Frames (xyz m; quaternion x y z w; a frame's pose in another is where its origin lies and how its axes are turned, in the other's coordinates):
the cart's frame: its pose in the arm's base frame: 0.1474 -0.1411 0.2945 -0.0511 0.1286 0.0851 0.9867
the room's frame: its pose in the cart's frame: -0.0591 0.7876 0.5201 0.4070 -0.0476 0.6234 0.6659
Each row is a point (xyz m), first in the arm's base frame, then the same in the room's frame.
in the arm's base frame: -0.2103 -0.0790 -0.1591
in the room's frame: -1.1206 -0.2994 -0.3797
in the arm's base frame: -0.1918 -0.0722 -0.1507
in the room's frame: -1.1072 -0.3075 -0.3650
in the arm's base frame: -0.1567 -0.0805 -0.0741
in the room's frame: -1.0745 -0.2765 -0.2933
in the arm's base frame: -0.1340 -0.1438 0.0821
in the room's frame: -1.0585 -0.1712 -0.1608
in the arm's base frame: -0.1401 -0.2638 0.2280
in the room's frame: -1.1027 -0.0429 -0.0292
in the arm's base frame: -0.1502 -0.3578 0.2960
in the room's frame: -1.1582 0.0288 0.0438
